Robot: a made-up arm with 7 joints.
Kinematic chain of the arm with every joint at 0, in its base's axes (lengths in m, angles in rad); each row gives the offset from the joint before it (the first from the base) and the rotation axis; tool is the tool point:
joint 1: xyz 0 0 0.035 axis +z
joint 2: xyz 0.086 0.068 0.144 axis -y
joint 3: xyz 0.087 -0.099 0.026 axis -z
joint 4: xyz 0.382 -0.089 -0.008 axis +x
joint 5: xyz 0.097 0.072 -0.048 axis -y
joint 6: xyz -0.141 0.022 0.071 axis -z
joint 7: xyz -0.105 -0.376 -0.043 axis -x
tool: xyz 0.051 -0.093 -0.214
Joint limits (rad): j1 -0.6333..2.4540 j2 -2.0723..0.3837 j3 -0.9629..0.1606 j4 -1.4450..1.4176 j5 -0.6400..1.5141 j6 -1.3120..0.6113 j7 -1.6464..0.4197
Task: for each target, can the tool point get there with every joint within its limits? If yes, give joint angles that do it. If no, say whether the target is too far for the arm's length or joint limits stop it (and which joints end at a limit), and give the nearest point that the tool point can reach.
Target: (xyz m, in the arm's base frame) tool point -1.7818 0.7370 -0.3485
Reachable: no: too far | nearest point -0.9287 0.4278 -0.0919 | short by 0.943 m
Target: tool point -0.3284 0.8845 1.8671
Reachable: no: too far | nearest point -0.2505 0.6746 0.8775 | short by 1.015 m
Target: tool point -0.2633 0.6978 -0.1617
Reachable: yes | joints 1.4572 -0.3703 -0.8129 0.5304 1.2428 -0.8693 -0.8418
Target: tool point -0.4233 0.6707 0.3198
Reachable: yes | joints 2.1889 0.1725 -0.7025 -0.8585 0.1293 -0.5092 -0.6359
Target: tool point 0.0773 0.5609 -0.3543
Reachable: yes | joints 1.6820 -1.1096 -0.6238 -1.1878 0.1295 -0.2935 -0.4286
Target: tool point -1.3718 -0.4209 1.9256
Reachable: no: too far | nearest point -0.7231 -0.0031 0.7381 | short by 1.416 m
